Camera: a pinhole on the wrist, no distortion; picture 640 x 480 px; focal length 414.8 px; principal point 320.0 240.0 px. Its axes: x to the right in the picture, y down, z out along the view. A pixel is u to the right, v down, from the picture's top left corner.
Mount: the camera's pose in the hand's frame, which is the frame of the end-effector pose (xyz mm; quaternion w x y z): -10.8 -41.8 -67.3 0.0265 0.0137 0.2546 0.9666
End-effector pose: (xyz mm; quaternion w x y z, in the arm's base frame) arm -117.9 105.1 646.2 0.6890 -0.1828 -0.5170 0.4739
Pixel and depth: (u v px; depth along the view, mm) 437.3 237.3 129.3
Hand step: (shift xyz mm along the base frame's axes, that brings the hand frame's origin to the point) -52.2 -34.3 -22.9
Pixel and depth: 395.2 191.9 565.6
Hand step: -489.0 -22.8 -112.2
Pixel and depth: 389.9 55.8 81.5
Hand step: -2.0 1.6 -38.8
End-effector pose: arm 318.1 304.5 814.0 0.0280 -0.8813 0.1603 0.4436
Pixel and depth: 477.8 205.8 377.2
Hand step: -322.6 -86.6 -24.2
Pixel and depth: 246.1 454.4 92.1
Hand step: -12.0 41.9 -31.1
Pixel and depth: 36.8 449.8 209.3
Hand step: -40.3 33.9 -210.7
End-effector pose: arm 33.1 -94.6 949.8 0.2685 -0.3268 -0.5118 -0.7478
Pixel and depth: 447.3 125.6 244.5
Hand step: 175.1 64.4 57.4
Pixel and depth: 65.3 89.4 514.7
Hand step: 108.0 127.2 538.8
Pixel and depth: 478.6 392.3 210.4
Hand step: 87.8 151.8 -25.6
